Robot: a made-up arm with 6 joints. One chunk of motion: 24 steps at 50 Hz.
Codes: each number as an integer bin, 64 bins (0 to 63) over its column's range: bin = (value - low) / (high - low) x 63, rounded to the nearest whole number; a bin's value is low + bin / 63 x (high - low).
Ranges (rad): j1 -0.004..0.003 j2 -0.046..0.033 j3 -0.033..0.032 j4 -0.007..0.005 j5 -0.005..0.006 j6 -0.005..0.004
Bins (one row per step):
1: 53 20 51 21 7 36
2: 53 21 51 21 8 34
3: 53 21 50 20 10 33
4: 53 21 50 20 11 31
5: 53 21 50 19 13 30
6: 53 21 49 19 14 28
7: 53 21 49 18 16 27
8: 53 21 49 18 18 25
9: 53 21 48 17 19 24
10: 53 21 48 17 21 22
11: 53 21 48 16 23 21
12: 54 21 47 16 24 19
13: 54 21 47 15 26 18
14: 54 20 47 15 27 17
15: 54 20 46 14 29 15
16: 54 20 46 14 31 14
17: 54 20 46 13 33 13
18: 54 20 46 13 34 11
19: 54 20 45 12 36 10
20: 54 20 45 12 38 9
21: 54 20 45 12 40 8
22: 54 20 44 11 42 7
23: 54 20 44 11 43 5
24: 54 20 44 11 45 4
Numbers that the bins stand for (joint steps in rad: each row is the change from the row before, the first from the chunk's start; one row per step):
1: 0.00189 -0.02092 0.01962 -0.00300 -0.00378 0.00014
2: 0.00189 -0.01967 0.01962 -0.00300 -0.00360 -0.00014
3: 0.00189 -0.01967 0.01859 -0.00319 -0.00325 -0.00029
4: 0.00189 -0.01967 0.01859 -0.00319 -0.00308 -0.00057
5: 0.00189 -0.01967 0.01859 -0.00338 -0.00273 -0.00071
6: 0.00189 -0.01967 0.01756 -0.00338 -0.00256 -0.00100
7: 0.00189 -0.01967 0.01756 -0.00357 -0.00221 -0.00114
8: 0.00189 -0.01967 0.01756 -0.00357 -0.00186 -0.00143
9: 0.00189 -0.01967 0.01652 -0.00376 -0.00168 -0.00157
10: 0.00189 -0.01967 0.01652 -0.00376 -0.00133 -0.00186
11: 0.00189 -0.01967 0.01652 -0.00395 -0.00098 -0.00200
12: 0.00200 -0.01967 0.01549 -0.00395 -0.00081 -0.00229
13: 0.00200 -0.01967 0.01549 -0.00414 -0.00046 -0.00243
14: 0.00200 -0.02092 0.01549 -0.00414 -0.00029 -0.00257
15: 0.00200 -0.02092 0.01446 -0.00433 0.00006 -0.00286
16: 0.00200 -0.02092 0.01446 -0.00433 0.00041 -0.00300
17: 0.00200 -0.02092 0.01446 -0.00452 0.00076 -0.00314
18: 0.00200 -0.02092 0.01446 -0.00452 0.00094 -0.00343
19: 0.00200 -0.02092 0.01343 -0.00471 0.00129 -0.00357
20: 0.00200 -0.02092 0.01343 -0.00471 0.00163 -0.00371
21: 0.00200 -0.02092 0.01343 -0.00471 0.00198 -0.00386
22: 0.00200 -0.02092 0.01240 -0.00490 0.00233 -0.00400
23: 0.00200 -0.02092 0.01240 -0.00490 0.00251 -0.00429
24: 0.00200 -0.02092 0.01240 -0.00490 0.00286 -0.00443

